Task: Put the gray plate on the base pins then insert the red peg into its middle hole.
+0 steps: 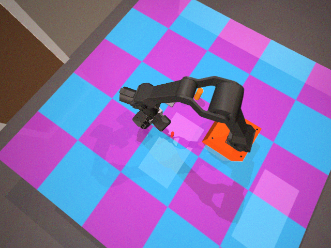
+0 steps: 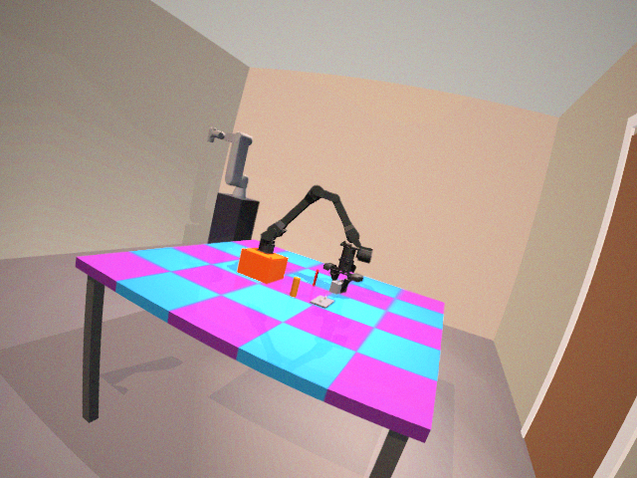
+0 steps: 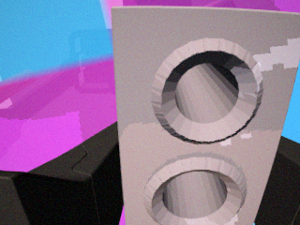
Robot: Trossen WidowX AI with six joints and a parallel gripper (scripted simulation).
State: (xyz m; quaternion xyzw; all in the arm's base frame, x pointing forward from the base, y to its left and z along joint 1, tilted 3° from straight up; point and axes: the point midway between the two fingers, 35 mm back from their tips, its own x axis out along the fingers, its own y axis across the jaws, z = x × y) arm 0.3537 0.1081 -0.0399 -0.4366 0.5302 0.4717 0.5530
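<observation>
Now: gripper tip 160 mm to the left of the base and 20 mm above it. The rest, counted from my gripper tip: red peg 130 mm behind, 20 mm to the left, 10 mm above; gray plate 30 mm above; orange cylinder 110 mm behind, 220 mm to the right, 10 mm above.
</observation>
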